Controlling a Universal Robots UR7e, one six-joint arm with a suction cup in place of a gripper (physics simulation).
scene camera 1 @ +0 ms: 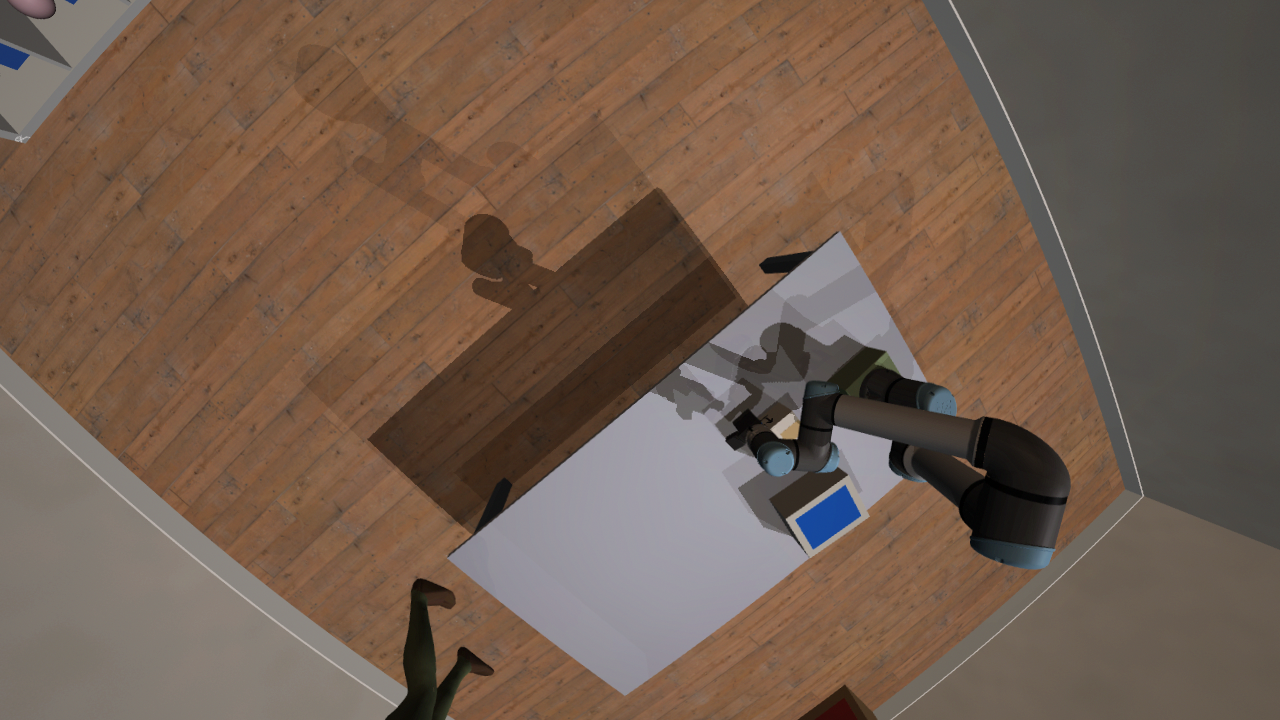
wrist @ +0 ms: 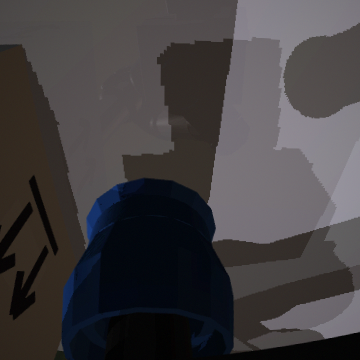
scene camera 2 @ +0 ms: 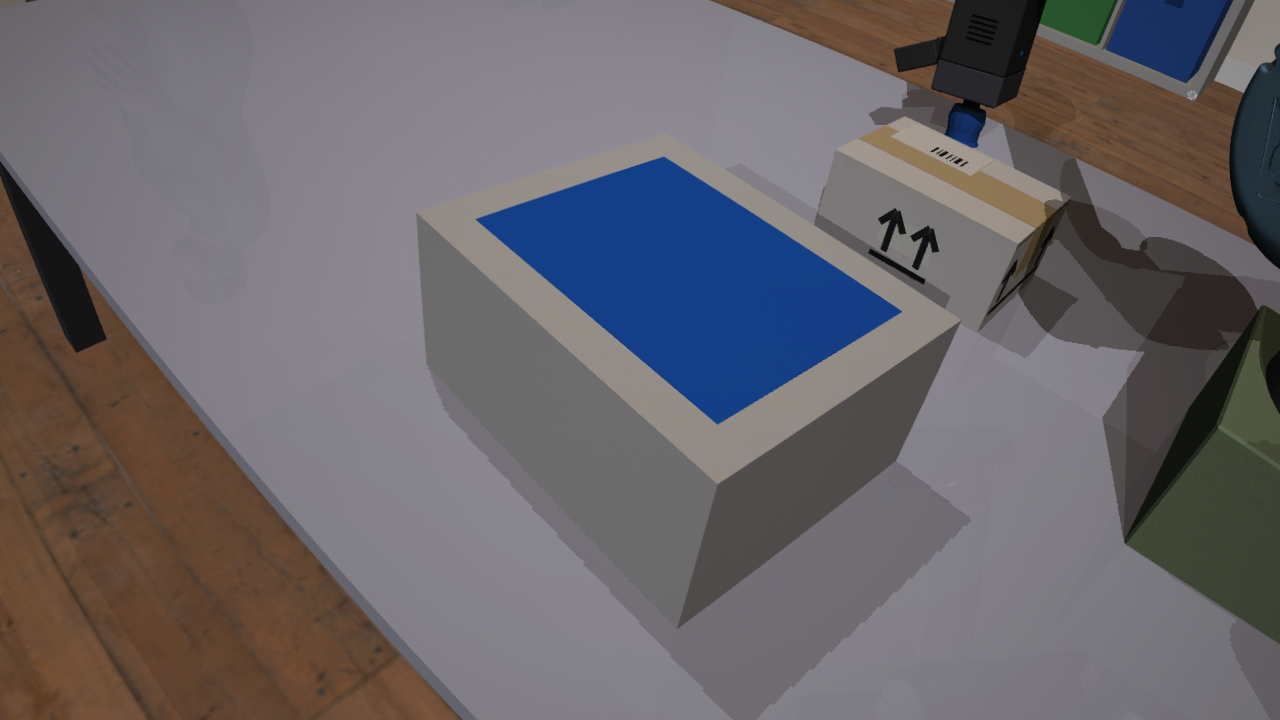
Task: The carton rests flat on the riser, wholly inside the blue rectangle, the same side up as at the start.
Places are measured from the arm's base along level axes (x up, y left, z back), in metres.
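Where they show: end effector, tool point: [wrist: 150, 233] [scene camera 2: 960, 140]; arm's base, origin of the base link: [scene camera 1: 879, 391].
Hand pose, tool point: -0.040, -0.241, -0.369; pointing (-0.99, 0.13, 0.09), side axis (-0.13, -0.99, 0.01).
Note:
Each offset is from my tool point to the top centre of the thing, as dx, dy, dz. "spot": to the spot under its first point. Level surfaces: height alone.
The carton @(+0.026, +0.128, +0.034) [scene camera 2: 930, 223] [scene camera 1: 787, 427] is a small pale box with brown tape, a label on top and two up-arrows on its side. It stands on the grey table @(dx -0.062) [scene camera 2: 267, 179] [scene camera 1: 626, 537], just behind the riser. The riser @(+0.058, +0.450, -0.022) [scene camera 2: 573, 403] [scene camera 1: 799, 495] is a beige block, and the blue rectangle @(+0.058, +0.450, -0.022) [scene camera 2: 689, 277] [scene camera 1: 827, 516] on its top is bare. My suction cup [scene camera 2: 965, 125] [wrist: 150, 250] [scene camera 1: 743, 432] hangs low beside the carton's far side, over the table, holding nothing. In the wrist view the carton's arrowed side @(spot: -0.029, +0.066, +0.022) [wrist: 21, 214] is to the left of the cup.
A dark green box [scene camera 2: 1207, 483] [scene camera 1: 866, 367] stands on the table to the right of the riser, near the arm's base. Coloured bins [scene camera 2: 1155, 26] lie on the floor beyond the table. A person's legs [scene camera 1: 429, 653] are near the table's far corner.

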